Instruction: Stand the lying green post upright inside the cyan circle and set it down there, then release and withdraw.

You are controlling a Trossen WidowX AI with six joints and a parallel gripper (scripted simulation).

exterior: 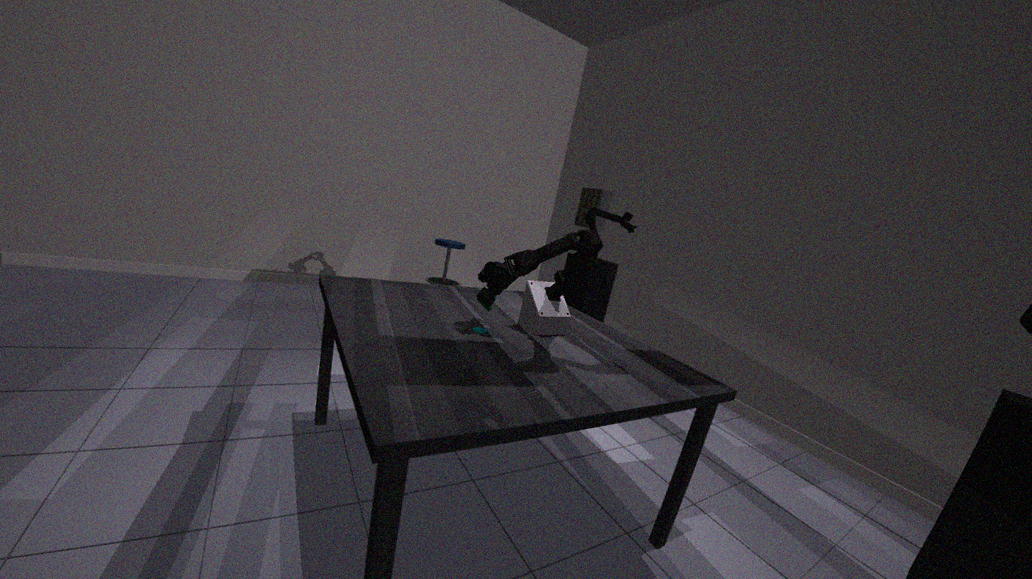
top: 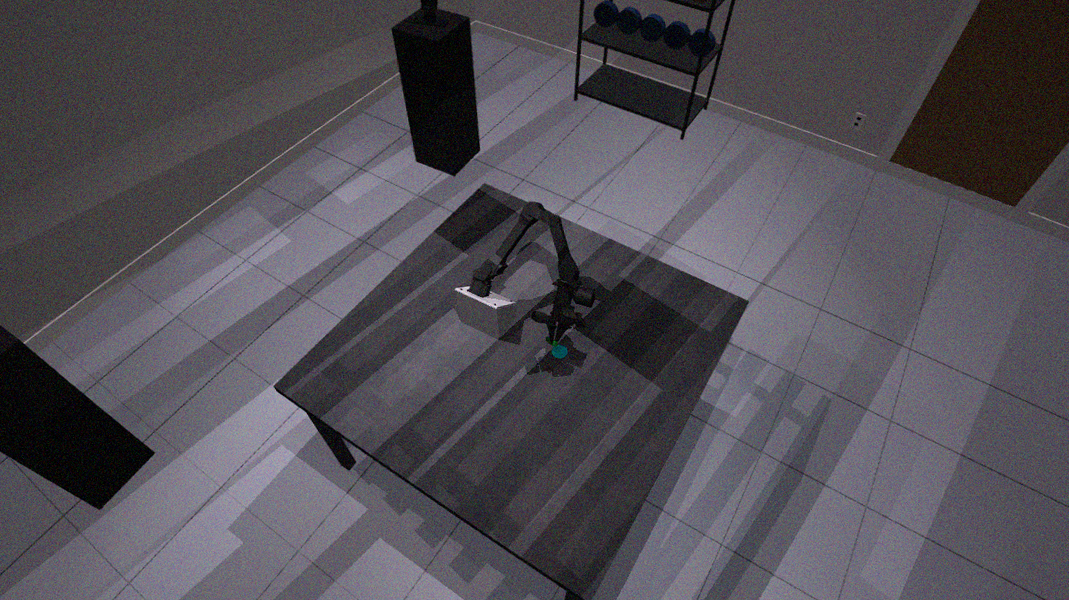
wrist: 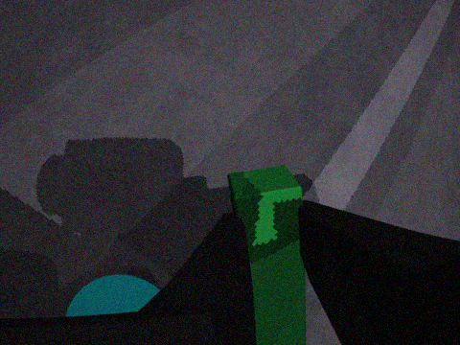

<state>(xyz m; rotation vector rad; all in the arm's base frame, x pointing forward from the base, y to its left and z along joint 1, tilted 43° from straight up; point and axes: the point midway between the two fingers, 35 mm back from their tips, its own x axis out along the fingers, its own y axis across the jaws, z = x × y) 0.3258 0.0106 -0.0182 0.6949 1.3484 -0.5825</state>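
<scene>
Now: gripper tip 110 mm above the cyan circle, 40 mm to the right of it and 10 mm short of it. Also, from my gripper tip: green post (10 mm to the left, 10 mm below, 10 mm behind).
</scene>
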